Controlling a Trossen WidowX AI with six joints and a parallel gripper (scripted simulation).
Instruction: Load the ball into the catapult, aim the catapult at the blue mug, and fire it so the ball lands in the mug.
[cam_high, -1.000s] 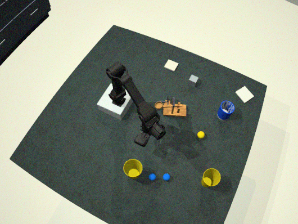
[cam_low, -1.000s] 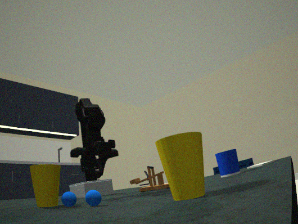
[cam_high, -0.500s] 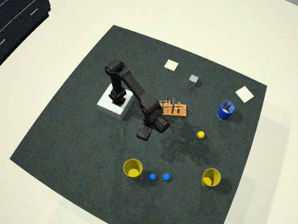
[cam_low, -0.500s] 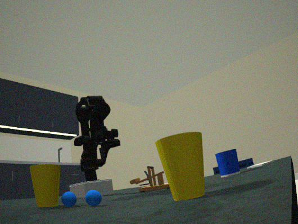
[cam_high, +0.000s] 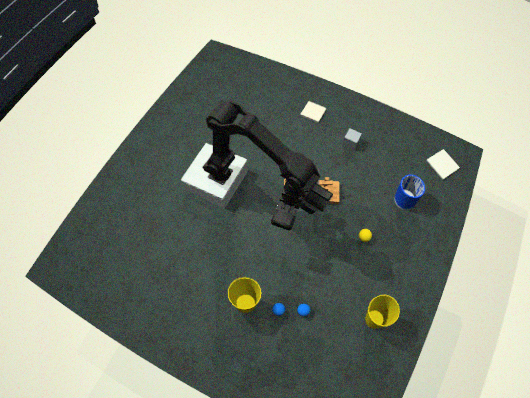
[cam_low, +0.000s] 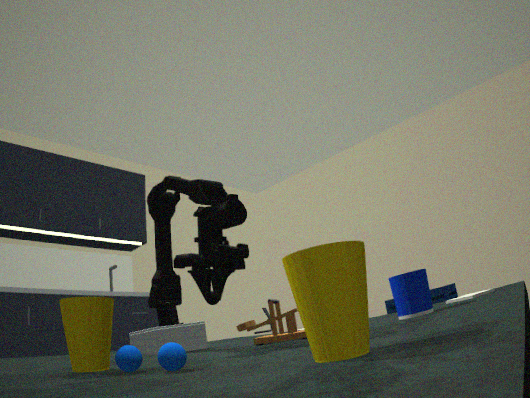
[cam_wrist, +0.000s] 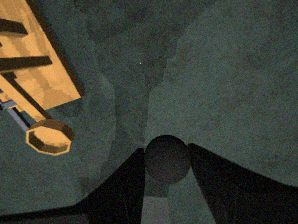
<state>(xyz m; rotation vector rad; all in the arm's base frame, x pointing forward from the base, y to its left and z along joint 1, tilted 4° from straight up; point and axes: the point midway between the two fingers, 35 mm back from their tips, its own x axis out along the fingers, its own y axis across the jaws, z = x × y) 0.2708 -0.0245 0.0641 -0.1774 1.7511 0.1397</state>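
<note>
Right now the wooden catapult is 1 cm ahead of my gripper tip, 16 cm to the left of it and 7 cm below it. From my gripper tip the other things lie so: yellow ball 26 cm ahead, 9 cm to the left, 10 cm below; then dark ball 1 cm above; then grey block 6 cm ahead, 43 cm to the left, 9 cm below.
</note>
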